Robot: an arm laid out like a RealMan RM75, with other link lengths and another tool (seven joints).
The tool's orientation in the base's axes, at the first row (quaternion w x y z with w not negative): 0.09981 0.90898 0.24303 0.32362
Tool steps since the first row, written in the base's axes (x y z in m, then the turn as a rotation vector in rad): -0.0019 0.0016 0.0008 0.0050 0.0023 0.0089; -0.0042 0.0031 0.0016 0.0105 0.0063 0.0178; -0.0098 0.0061 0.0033 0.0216 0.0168 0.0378; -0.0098 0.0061 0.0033 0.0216 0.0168 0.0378; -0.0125 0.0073 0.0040 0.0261 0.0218 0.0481; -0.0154 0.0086 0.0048 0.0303 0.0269 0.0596; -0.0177 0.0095 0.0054 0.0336 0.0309 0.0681; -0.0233 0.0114 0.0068 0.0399 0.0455 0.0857; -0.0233 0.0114 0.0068 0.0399 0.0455 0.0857; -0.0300 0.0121 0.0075 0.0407 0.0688 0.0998; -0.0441 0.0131 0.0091 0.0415 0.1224 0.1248
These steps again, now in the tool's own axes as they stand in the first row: 0.0000 -0.0018 -0.0019 0.0093 0.0029 -0.0037; -0.0004 -0.0037 -0.0040 0.0199 0.0046 -0.0072; -0.0017 -0.0078 -0.0089 0.0434 0.0065 -0.0158; -0.0017 -0.0078 -0.0089 0.0434 0.0065 -0.0158; -0.0025 -0.0097 -0.0112 0.0546 0.0073 -0.0210; -0.0034 -0.0116 -0.0137 0.0662 0.0084 -0.0273; -0.0042 -0.0130 -0.0157 0.0750 0.0091 -0.0318; -0.0062 -0.0163 -0.0204 0.0961 0.0049 -0.0417; -0.0062 -0.0163 -0.0204 0.0961 0.0049 -0.0417; -0.0100 -0.0192 -0.0252 0.1161 -0.0101 -0.0526; -0.0181 -0.0248 -0.0354 0.1573 -0.0476 -0.0727
